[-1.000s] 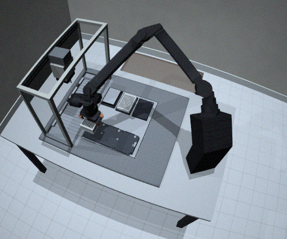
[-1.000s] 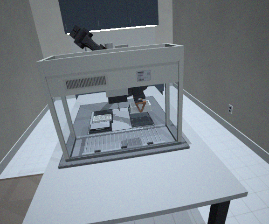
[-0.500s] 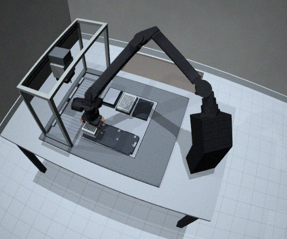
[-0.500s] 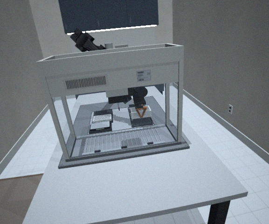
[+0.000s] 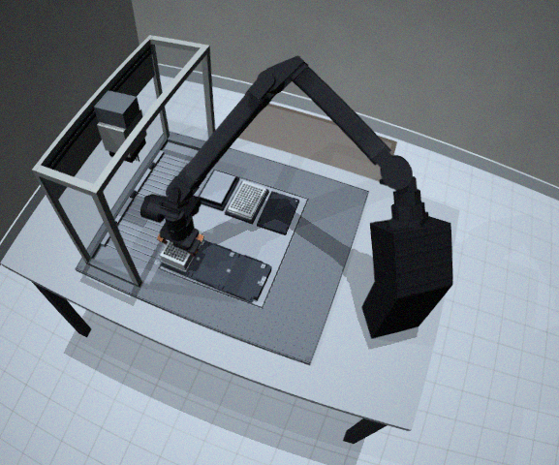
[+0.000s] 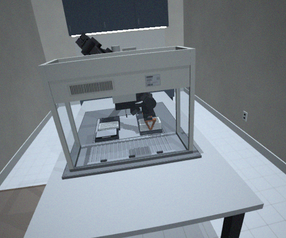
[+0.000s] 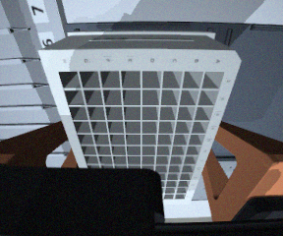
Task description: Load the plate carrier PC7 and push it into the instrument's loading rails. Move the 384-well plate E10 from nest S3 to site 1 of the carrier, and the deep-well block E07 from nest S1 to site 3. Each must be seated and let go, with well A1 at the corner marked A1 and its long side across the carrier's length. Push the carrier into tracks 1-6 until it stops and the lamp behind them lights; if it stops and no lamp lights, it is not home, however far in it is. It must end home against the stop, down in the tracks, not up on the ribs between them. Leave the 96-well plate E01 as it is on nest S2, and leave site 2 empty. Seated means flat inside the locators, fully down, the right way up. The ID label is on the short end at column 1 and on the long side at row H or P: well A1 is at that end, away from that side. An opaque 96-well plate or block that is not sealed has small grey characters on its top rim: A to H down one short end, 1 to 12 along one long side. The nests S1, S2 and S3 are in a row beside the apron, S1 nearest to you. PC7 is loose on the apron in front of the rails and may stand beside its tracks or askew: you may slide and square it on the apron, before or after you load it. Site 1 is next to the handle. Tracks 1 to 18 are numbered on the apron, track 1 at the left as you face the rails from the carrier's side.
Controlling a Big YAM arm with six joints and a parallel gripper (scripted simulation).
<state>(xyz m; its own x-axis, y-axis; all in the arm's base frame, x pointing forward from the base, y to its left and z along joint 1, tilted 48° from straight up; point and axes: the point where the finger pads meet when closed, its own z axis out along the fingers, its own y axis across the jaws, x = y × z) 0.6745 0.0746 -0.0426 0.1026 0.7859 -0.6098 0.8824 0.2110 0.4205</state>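
The dark nest S3 is 2 cm behind my hand, 26 cm to the right of it and 3 cm below it. Round my hand: nest S1: 24 cm behind, 23 cm to the right, 3 cm below; dark carrier PC7: 11 cm behind, 1 cm to the left, 2 cm below.
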